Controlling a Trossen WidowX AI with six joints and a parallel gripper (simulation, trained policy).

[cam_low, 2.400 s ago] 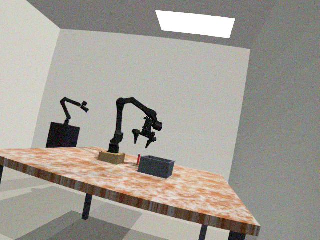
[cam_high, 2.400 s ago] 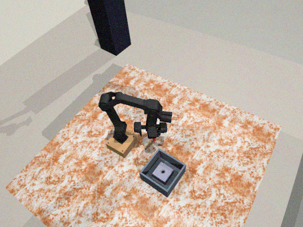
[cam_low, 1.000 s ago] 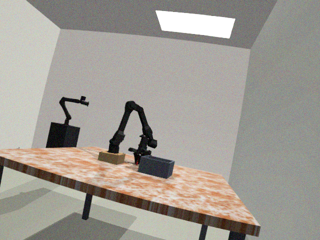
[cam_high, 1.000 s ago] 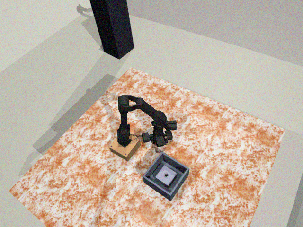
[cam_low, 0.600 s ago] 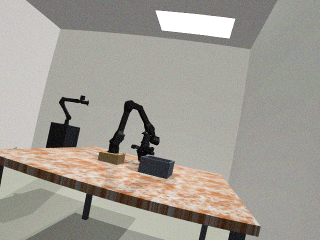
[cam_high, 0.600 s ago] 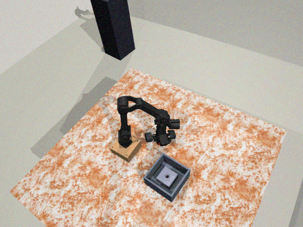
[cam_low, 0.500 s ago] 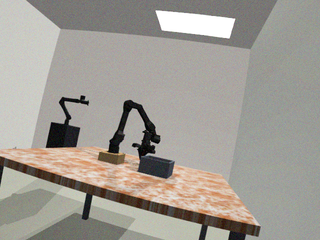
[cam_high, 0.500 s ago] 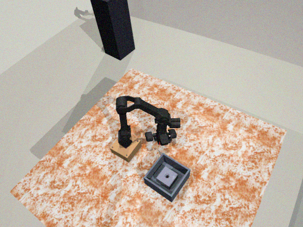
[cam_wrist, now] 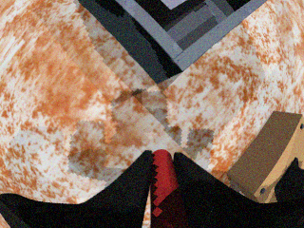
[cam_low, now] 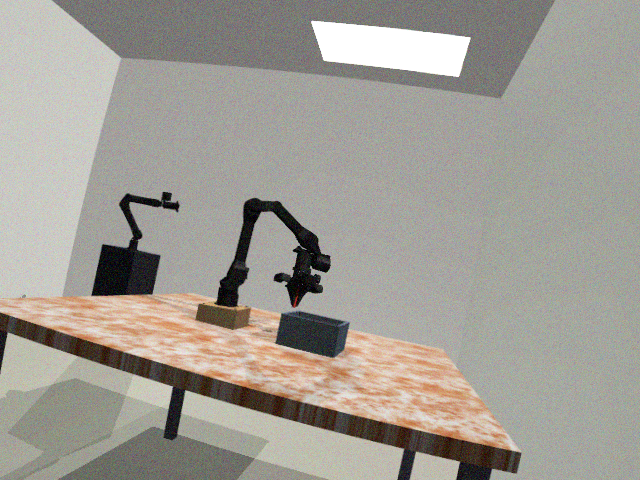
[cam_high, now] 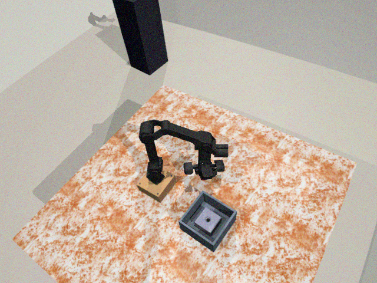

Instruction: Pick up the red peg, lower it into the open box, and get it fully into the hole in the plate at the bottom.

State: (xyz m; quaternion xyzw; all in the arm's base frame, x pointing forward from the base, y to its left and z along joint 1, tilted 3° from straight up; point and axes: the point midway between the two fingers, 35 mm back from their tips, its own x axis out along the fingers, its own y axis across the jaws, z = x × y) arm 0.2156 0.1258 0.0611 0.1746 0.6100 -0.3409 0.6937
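Now: the light grey plate 13 cm ahead of my gripper tip, 14 cm to the right of it and 6 cm below it. Also, from my gripper tip: red peg (1 cm to the left, 3 cm above); then grey box (13 cm ahead, 14 cm to the right, 8 cm below).
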